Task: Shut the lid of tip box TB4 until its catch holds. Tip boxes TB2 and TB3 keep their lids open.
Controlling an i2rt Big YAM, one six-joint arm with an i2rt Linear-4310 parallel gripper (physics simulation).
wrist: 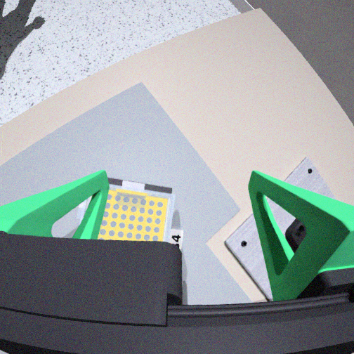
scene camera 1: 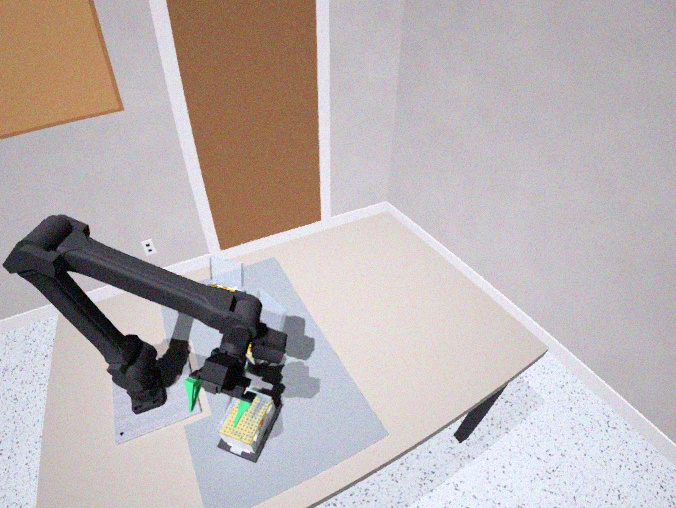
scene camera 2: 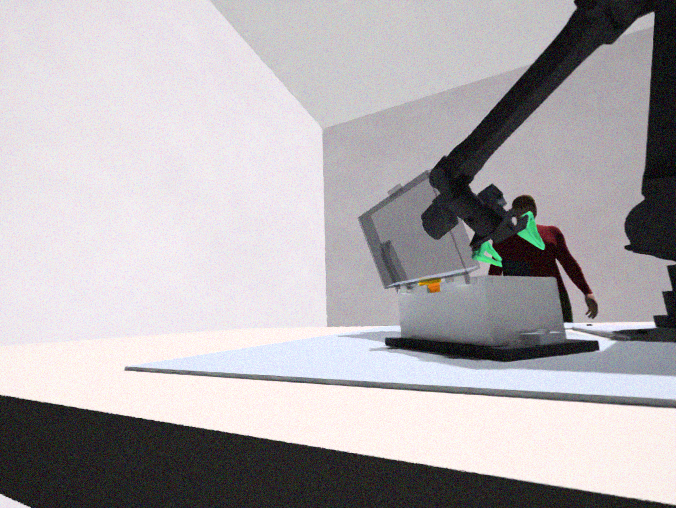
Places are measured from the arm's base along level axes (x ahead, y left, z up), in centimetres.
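Where they show: gripper, fingertip midpoint: (scene camera 1: 212, 419) (scene camera 2: 522, 257); arm's base at its link origin: (scene camera 1: 148, 391).
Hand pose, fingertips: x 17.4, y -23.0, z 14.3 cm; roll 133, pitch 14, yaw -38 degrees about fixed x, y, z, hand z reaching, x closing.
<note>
Things, the pixels of their top centre, and the offset from my fingertips. "pt": a spot on its surface instead. Level surfaces: height alone.
- clear lid at a spot on its surface: (scene camera 1: 225, 271) pt dx +14.2, dy +50.6, dz -4.8 cm
- open lid at a spot on its surface: (scene camera 1: 271, 305) pt dx +22.8, dy +27.8, dz -2.9 cm
- grey-blue mat at its surface level: dz -14.8 cm
- beige table at its surface level: dz -15.1 cm
TB4, the box (scene camera 1: 248, 426) (wrist: 132, 215) with a yellow rack and a "4" label, stands on the mat. Its clear lid seems to lie down over the rack; whether the catch holds cannot be told. My gripper (scene camera 1: 213, 417) (scene camera 2: 522, 257) (wrist: 178, 178) is open and empty above TB4, one green finger over the box and the other beyond its robot-base side. Behind the arm, one clear lid (scene camera 1: 225, 271) stands open at the mat's far end and another open lid (scene camera 1: 271, 305) stands nearer, apparently TB2's and TB3's. Scene camera 2 shows an open lid (scene camera 2: 404, 240) tilted back on a box (scene camera 2: 448, 319).
The grey-blue mat (scene camera 1: 338, 420) (scene camera 2: 262, 365) (wrist: 135, 130) lies on the beige table (scene camera 1: 404, 305) (wrist: 215, 65). The robot's base plate (scene camera 1: 128, 428) (wrist: 250, 255) is beside the mat. A person (scene camera 2: 546, 234) stands beyond the table. The upper arm crosses above the far boxes.
</note>
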